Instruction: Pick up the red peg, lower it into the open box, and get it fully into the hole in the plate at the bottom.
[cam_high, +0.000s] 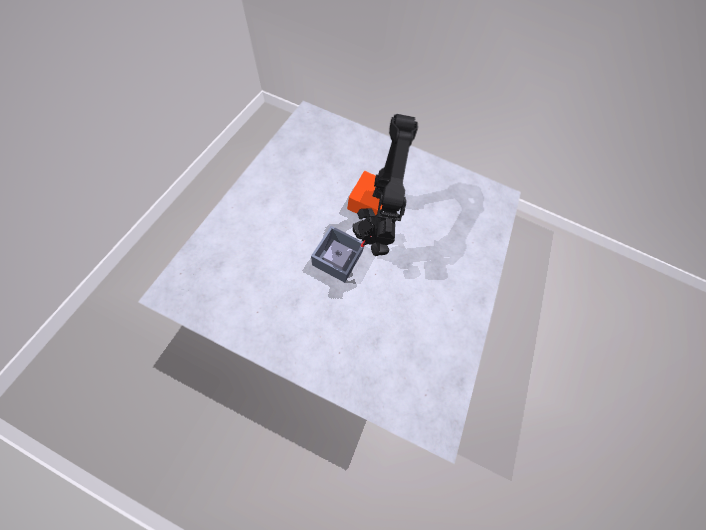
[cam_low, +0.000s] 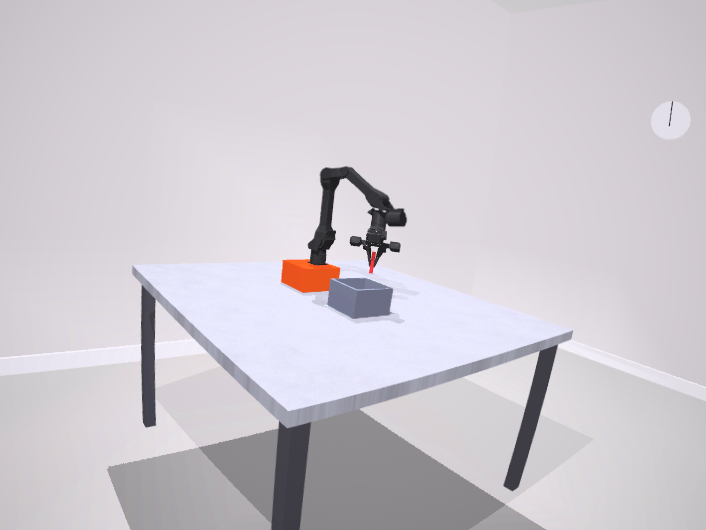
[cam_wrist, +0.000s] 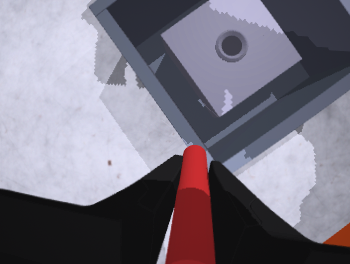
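Now: the red peg 10 mm behind my gripper tip, 10 mm to the left of it and 10 mm above it. The rest, counted from my gripper tip: grey box 40 mm ahead, 80 mm to the right, 120 mm below; then pale plate 40 mm ahead, 80 mm to the right, 100 mm below.
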